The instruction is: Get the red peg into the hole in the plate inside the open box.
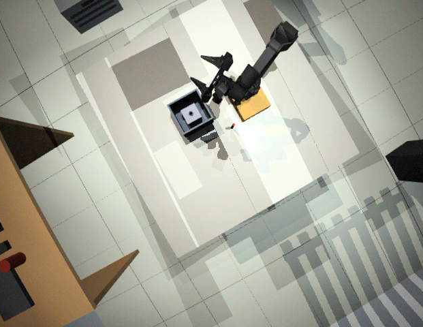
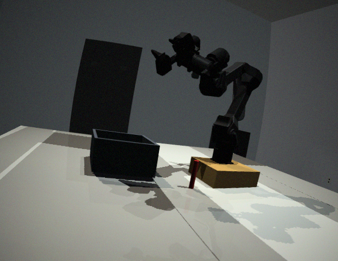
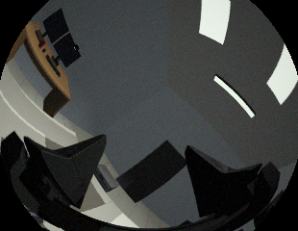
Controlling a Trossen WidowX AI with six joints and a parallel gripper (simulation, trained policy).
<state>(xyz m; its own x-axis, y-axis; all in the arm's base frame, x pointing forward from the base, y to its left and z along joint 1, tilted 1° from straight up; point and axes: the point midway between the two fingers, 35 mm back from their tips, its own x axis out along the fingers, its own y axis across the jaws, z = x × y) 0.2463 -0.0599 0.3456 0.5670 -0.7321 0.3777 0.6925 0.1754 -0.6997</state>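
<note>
Now: the red peg 90 mm behind my gripper tip, 200 mm to the left of it and 380 mm below it. From my gripper tip the other things lie so: dark box: 80 mm ahead, 20 mm to the left, 390 mm below; pale plate: 80 mm ahead, 20 mm to the left, 370 mm below.
</note>
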